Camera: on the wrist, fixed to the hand. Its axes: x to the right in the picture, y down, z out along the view.
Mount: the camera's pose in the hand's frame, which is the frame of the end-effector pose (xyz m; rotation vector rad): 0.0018 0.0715 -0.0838 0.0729 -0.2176 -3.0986
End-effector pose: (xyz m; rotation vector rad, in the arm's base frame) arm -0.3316 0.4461 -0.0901 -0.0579 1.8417 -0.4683
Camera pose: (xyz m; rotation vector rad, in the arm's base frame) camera -0.3959 0.5353 -0.0959 2.2810 0.1638 1.7385
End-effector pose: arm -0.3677 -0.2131 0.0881 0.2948 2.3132 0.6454
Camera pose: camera -0.4247 -0.1823 0.1772 -2.2769 0.2904 -0.9930
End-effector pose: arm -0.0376 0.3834 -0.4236 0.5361 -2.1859 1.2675
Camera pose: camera -0.0590 0.4908 -0.4357 2.1472 0.4441 -0.6577
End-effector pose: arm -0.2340 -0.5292 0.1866 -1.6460 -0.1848 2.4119
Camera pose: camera -0.1643 -0.5995 0.1383 0.2397 -1.1617 -0.1116
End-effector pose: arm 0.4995 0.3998 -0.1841 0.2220 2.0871 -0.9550
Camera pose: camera 0.4800 0.5079 -0.1929 2.2146 -0.1706 1.1509
